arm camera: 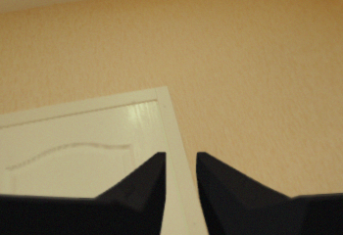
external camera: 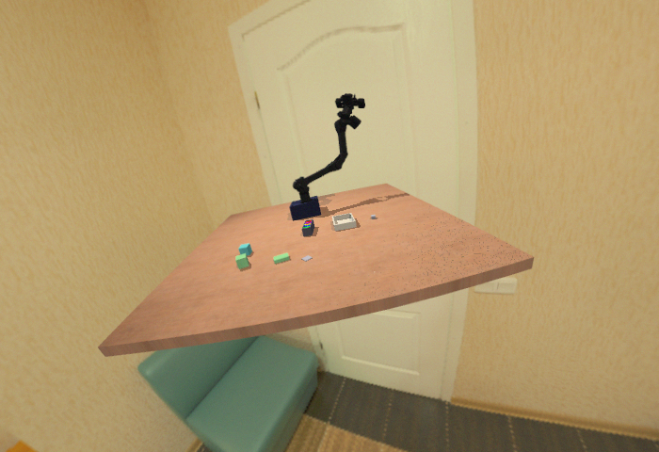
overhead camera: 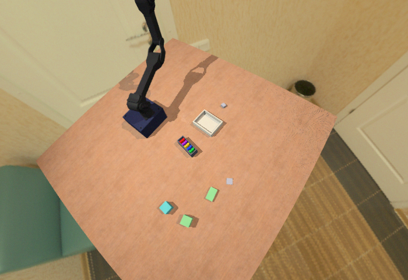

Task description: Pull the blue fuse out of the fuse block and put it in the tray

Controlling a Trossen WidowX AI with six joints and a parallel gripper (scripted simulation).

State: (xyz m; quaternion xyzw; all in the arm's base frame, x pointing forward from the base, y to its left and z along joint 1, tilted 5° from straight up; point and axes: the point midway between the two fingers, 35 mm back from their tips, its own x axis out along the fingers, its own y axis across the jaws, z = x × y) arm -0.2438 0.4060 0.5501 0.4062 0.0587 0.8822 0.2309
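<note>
The blue fuse lies 590 mm ahead of my gripper tip, 350 mm to the right of it and 640 mm below it. The rest, counted from my gripper tip: red fuse 530 mm ahead, 350 mm to the right, 640 mm below; purple fuse 550 mm ahead, 350 mm to the right, 640 mm below; white tray 540 mm ahead, 180 mm to the right, 660 mm below.
</note>
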